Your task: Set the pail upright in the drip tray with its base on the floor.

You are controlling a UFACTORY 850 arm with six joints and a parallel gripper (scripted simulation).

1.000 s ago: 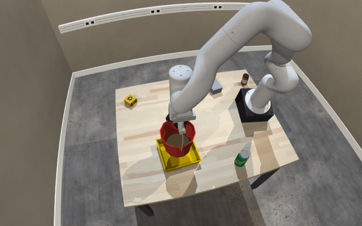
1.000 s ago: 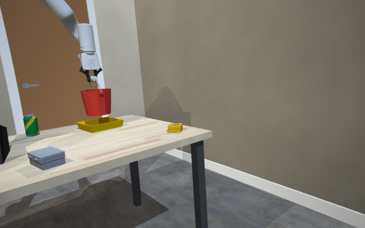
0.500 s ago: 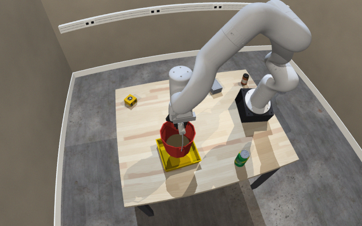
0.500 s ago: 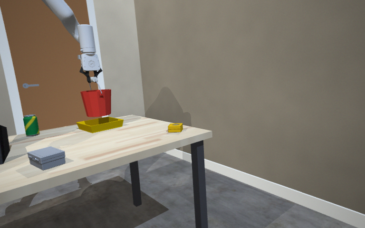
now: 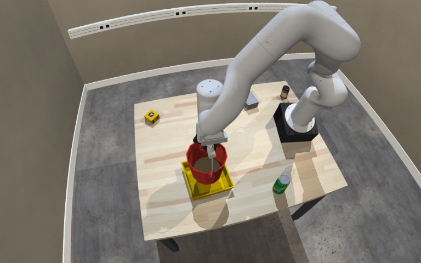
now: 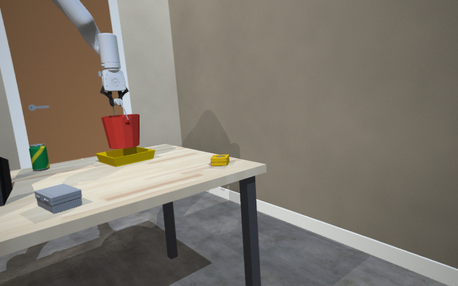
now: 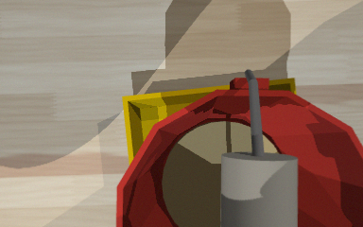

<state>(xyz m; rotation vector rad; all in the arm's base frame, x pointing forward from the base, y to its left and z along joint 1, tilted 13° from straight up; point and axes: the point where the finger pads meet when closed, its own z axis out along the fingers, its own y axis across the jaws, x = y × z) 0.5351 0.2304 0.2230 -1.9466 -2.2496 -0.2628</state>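
Now: the red pail 9 cm below my hand and 1 cm ahead of it. The rest, counted from my hand: pail handle: 3 cm below; yellow drip tray: 29 cm below, 1 cm ahead; green can: 35 cm behind, 24 cm below, 9 cm to the left.
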